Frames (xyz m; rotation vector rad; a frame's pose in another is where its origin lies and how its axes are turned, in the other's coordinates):
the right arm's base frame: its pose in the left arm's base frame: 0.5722 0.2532 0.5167 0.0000 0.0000 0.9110
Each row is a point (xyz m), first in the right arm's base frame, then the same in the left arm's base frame.
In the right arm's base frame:
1: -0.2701 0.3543 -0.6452
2: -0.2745 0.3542 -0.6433
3: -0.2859 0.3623 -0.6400
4: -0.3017 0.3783 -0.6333
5: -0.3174 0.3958 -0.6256
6: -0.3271 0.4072 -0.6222
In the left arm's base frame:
1: 0.1267 0.2570 -0.1285
2: 0.1241 0.2534 -0.1266
3: 0.1107 0.2494 -0.1233
4: 0.0884 0.2467 -0.1166
5: 0.0649 0.2450 -0.1089
6: 0.0500 0.2443 -0.1055

